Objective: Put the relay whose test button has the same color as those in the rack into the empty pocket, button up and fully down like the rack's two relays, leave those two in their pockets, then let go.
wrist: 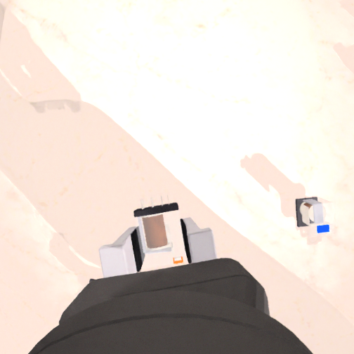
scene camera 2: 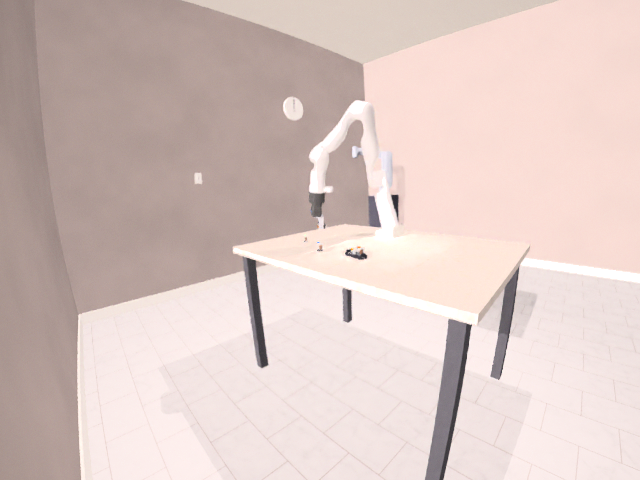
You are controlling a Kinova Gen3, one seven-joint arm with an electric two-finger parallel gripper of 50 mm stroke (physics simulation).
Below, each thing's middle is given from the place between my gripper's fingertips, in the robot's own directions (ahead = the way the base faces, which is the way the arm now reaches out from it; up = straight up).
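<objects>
My hand's 10 cm to the right of the blue-button relay (wrist: pixel 315 216), and it's 7 cm above the relay and 8 cm short of it.
</objects>
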